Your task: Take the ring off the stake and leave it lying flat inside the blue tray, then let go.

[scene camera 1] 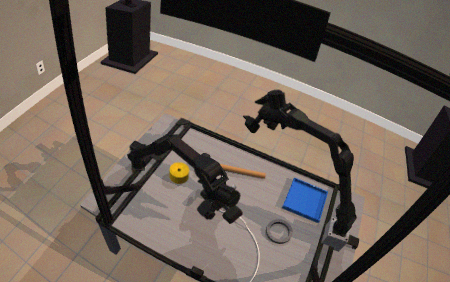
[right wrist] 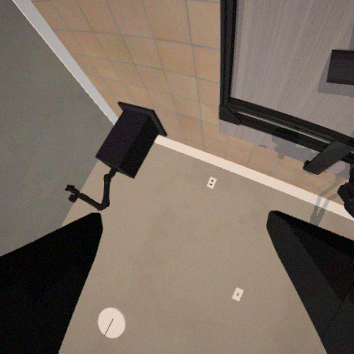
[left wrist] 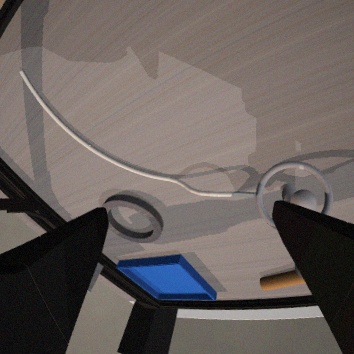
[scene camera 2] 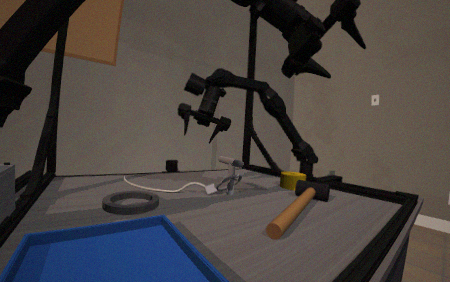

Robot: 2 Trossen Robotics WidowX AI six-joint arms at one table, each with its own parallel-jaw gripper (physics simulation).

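Pixels of known places: left gripper, between the fingertips: (left wrist: 191, 212) (scene camera 2: 197, 139); right gripper, between the fingertips: (scene camera 1: 249, 109) (right wrist: 186, 220) (scene camera 2: 346, 63); left arm's base, origin of its link: (scene camera 1: 138, 165); right arm's base, origin of its link: (scene camera 1: 339, 229).
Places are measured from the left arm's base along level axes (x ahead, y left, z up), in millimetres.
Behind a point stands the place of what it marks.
The grey ring (left wrist: 294, 165) @(x 375, y -238, z -9 mm) hangs tilted around the post of the pale T-shaped stake (scene camera 2: 231, 189) @(x 417, y -203, z -3 mm) (left wrist: 303, 200) @(x 363, y -271, z 82 mm); a small white block (scene camera 2: 211, 189) @(x 447, y -252, z -5 mm) is at its side. In scene camera 1 the left arm hides both. The blue tray (scene camera 1: 305, 200) @(x 800, y -197, z -14 mm) (scene camera 2: 110, 255) @(x 783, y -221, z -14 mm) (left wrist: 167, 280) @(x 810, y -190, z -14 mm) lies at the right of the table in scene camera 1, with nothing in it in that view. My left gripper (scene camera 1: 219, 214) @(x 377, y -353, z 135 mm) (scene camera 2: 198, 137) @(x 377, y -353, z 135 mm) (left wrist: 191, 212) @(x 377, y -353, z 135 mm) is open and empty, pointing down above the table near the stake. My right gripper (scene camera 1: 250, 109) @(x 493, y 65, z 315 mm) (scene camera 2: 347, 62) @(x 493, y 65, z 315 mm) (right wrist: 186, 220) @(x 493, y 65, z 315 mm) is open and empty, raised high.
A thick dark ring (scene camera 1: 267, 232) @(x 575, y -364, z -8 mm) (scene camera 2: 130, 208) @(x 673, y -316, z -7 mm) (left wrist: 113, 220) @(x 667, y -388, z -16 mm) lies flat near the tray. A white cable (scene camera 1: 255, 240) @(x 518, y -398, z -14 mm) (scene camera 2: 160, 190) @(x 515, y -380, z -16 mm) (left wrist: 95, 148) @(x 520, y -464, z -17 mm) crosses the table. A wooden-handled mallet (scene camera 1: 245, 172) @(x 517, y -36, z 6 mm) (scene camera 2: 292, 212) @(x 548, y -24, z 8 mm) and a yellow cylinder (scene camera 1: 178, 174) @(x 195, y -74, z 30 mm) (scene camera 2: 290, 181) @(x 244, y -51, z 9 mm) lie beyond the stake from the tray.
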